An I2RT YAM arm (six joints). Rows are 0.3 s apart.
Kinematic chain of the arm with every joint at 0, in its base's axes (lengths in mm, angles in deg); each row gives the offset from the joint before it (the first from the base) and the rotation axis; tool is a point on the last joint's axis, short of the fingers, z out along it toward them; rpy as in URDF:
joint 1: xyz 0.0 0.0 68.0 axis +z
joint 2: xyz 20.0 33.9 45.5 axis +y
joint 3: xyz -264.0 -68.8 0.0 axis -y
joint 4: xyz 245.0 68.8 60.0 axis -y
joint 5: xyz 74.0 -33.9 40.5 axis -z
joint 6: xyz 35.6 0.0 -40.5 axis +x
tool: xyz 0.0 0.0 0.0 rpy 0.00 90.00 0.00
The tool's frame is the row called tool.
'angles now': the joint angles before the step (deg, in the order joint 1, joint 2, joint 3, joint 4, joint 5, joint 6). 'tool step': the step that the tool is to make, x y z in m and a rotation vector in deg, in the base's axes. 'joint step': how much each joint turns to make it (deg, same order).
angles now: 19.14, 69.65, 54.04, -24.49, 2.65, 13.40
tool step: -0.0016, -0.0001, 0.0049, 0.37, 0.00, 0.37
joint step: 0.03, -0.42, 0.81, -1.11, -0.49, 0.05
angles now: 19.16, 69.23, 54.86, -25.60, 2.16, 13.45
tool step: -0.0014, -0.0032, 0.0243, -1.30, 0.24, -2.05
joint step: -0.28, -0.11, 5.67, -6.44, 2.10, 0.27
